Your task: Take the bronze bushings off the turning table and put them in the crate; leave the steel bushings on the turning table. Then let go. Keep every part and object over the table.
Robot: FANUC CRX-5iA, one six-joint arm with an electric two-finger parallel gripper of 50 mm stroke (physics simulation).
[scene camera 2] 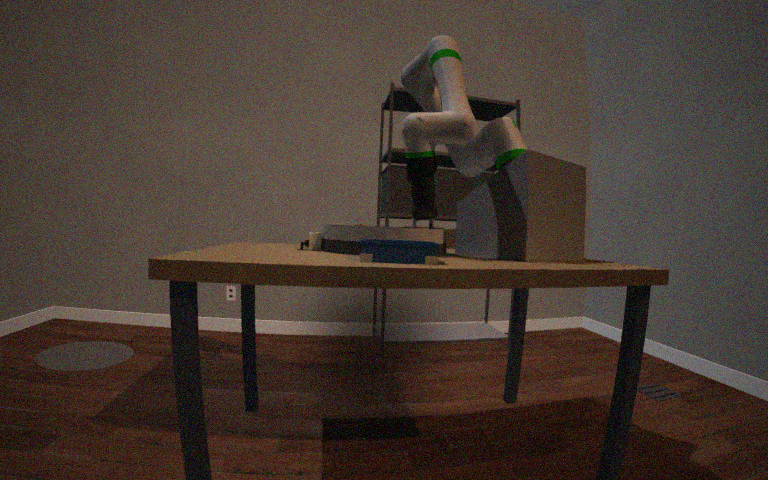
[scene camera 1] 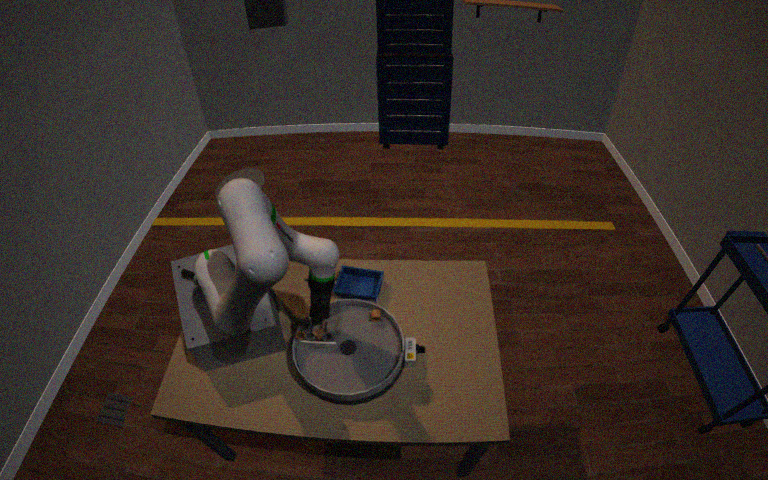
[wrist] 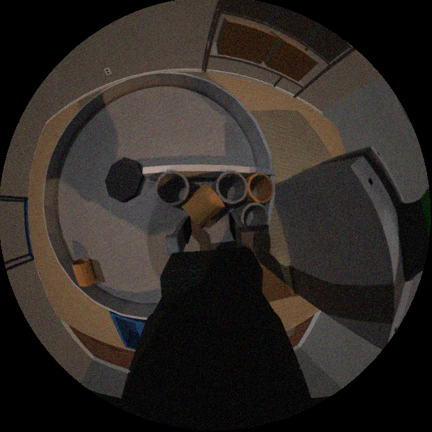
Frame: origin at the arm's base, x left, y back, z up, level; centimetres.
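Seen in the pictures: gripper, between the fingertips: (scene camera 1: 318, 330); arm's base, origin of its link: (scene camera 2: 520, 180).
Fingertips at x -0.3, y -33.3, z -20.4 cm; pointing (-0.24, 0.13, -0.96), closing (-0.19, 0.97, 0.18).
Observation:
Pixels of each thing's top centre, then the offset from my fingertips to it. "spot": a spot on its surface instead.
- turning table, centre of its top: (scene camera 1: 348, 346) dx -4.7, dy -13.1, dz -0.3 cm
- further bronze bushing, centre of its top: (scene camera 1: 375, 312) dx +10.7, dy -20.8, dz +2.8 cm
- blue crate, centre of its top: (scene camera 2: 398, 241) (scene camera 1: 358, 281) dx +28.6, dy -9.6, dz -1.4 cm
- pale bar, a spot on its surface: (scene camera 1: 318, 342) spot: dx -6.3, dy -2.2, dz +2.1 cm
- dark hub, centre of its top: (scene camera 1: 348, 346) dx -4.7, dy -13.1, dz -0.3 cm
- white control box, a spot on its surface: (scene camera 1: 410, 349) spot: dx -1.8, dy -36.3, dz -0.6 cm
The turning table (scene camera 1: 362, 373) (wrist: 165, 120) carries steel and bronze bushings. In the wrist view, steel bushings (wrist: 173, 188) (wrist: 231, 187) (wrist: 255, 216) stand upright near the pale bar. A bronze bushing (wrist: 261, 188) stands upright at the bar's outer end by the rim. Another bronze bushing (wrist: 204, 205) lies on its side just ahead of the fingertips. A further bronze bushing (scene camera 1: 375, 314) (wrist: 84, 272) lies apart near the rim. My gripper (scene camera 1: 318, 332) (scene camera 2: 423, 224) (wrist: 209, 221) is open and empty, low over the cluster. The blue crate (scene camera 1: 356, 294) (scene camera 2: 402, 252) (wrist: 131, 327) stands beside the turning table.
The pale bar (scene camera 1: 318, 342) (wrist: 200, 169) runs from the dark hub (scene camera 1: 347, 347) (wrist: 124, 180) to the rim. A white control box (scene camera 1: 410, 349) sits at the turning table's side. The robot's base block (scene camera 2: 491, 217) (wrist: 335, 215) rises close beside the cluster.

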